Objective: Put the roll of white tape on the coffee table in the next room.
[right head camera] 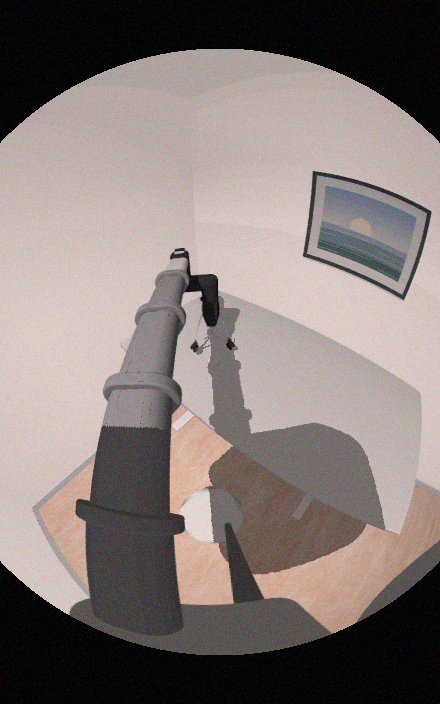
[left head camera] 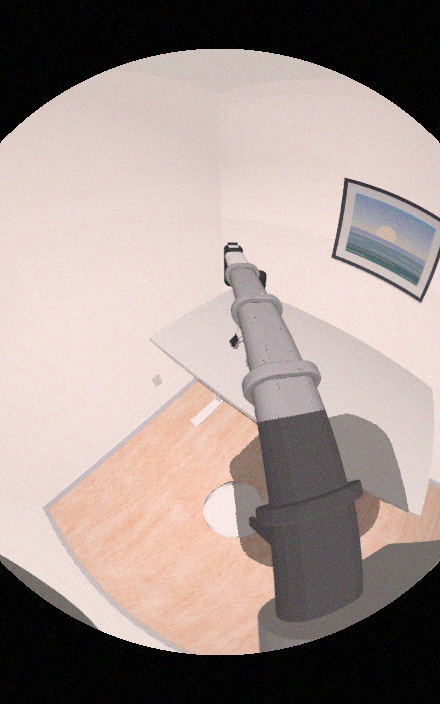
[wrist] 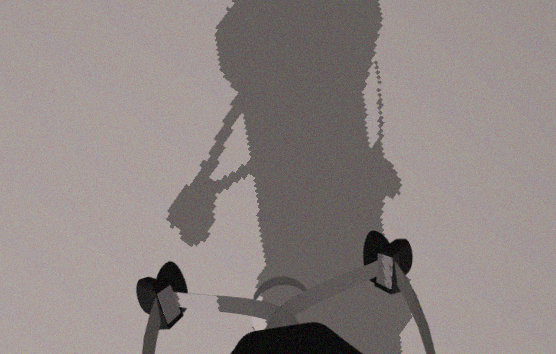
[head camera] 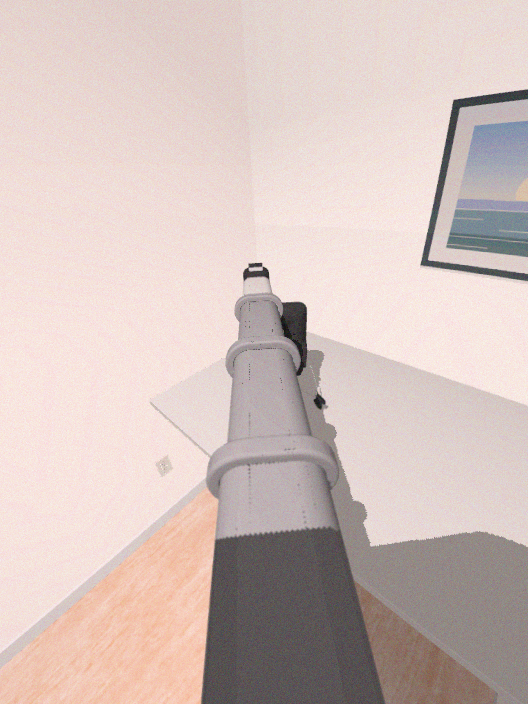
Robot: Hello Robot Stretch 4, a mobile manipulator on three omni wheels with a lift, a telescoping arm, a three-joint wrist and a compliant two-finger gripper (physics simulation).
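My gripper is open, with its two fingers wide apart and pointing down over a white table. In the wrist view a curved rim, seemingly part of the roll of white tape, shows low in the middle, between the fingers in the picture. It lies in the arm's shadow, and the rest of it is hidden behind the finger struts and the dark gripper body. The roll cannot be made out in the head views. The coffee table does not show.
Walls meet in a corner behind the table. A framed sea picture hangs on the right wall. A white round object stands on the wooden floor beside the table. A wall outlet is at the left.
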